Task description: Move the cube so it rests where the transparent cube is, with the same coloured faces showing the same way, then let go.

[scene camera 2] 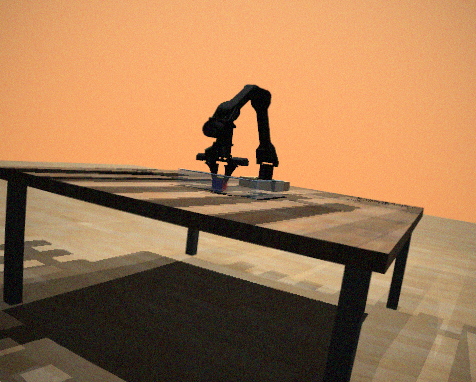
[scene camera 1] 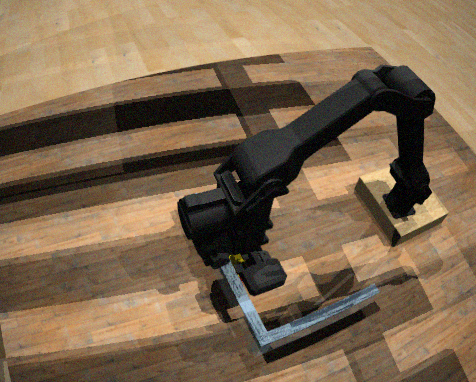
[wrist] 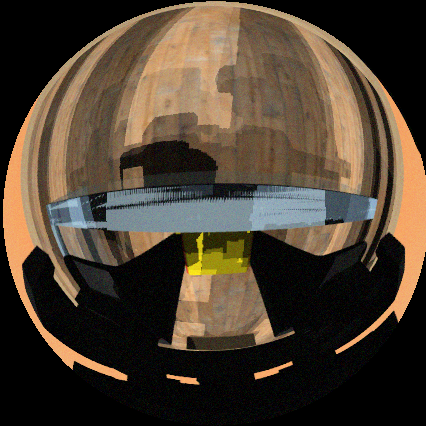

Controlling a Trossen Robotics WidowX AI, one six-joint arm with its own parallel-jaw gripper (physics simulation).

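Where they show: gripper, fingertip midpoint: [scene camera 1: 239, 266] [wrist: 215, 233]; arm's base, origin of the base link: [scene camera 2: 265, 179] [scene camera 1: 399, 204].
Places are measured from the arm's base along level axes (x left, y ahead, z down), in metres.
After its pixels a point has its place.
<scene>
The cube [scene camera 1: 236, 258] {x 0.051, y 0.382, z -0.007 m} [scene camera 2: 219, 184] [wrist: 218, 257] {x 0.056, y 0.372, z -0.007 m} shows a yellow face in the wrist view and blue and red faces in scene camera 2. My gripper [scene camera 1: 240, 266] {x 0.057, y 0.376, z 0.015 m} [scene camera 2: 220, 176] {x 0.057, y 0.376, z 0.015 m} [wrist: 215, 233] {x 0.057, y 0.376, z 0.015 m} points down and is shut on the cube, one finger on each side of it. The cube is low, close to the table; whether it touches the table is not clear. It is right beside the long clear wall, whose pale top edge hides part of it in the wrist view. I cannot tell the transparent cube apart from the held cube in these frames.
A low L-shaped clear wall with pale blue top edges [scene camera 1: 251, 311] {x 0.161, y 0.387, z -0.018 m} [wrist: 175, 214] {x 0.079, y 0.401, z -0.019 m} stands beside the gripper, its corner toward the front in scene camera 1. The arm's base stands on a wooden block [scene camera 1: 375, 196] [scene camera 2: 281, 186]. Dark shadows cross the wooden table [scene camera 2: 320, 220] {x 0.529, y 0.519, z 0.042 m}.
</scene>
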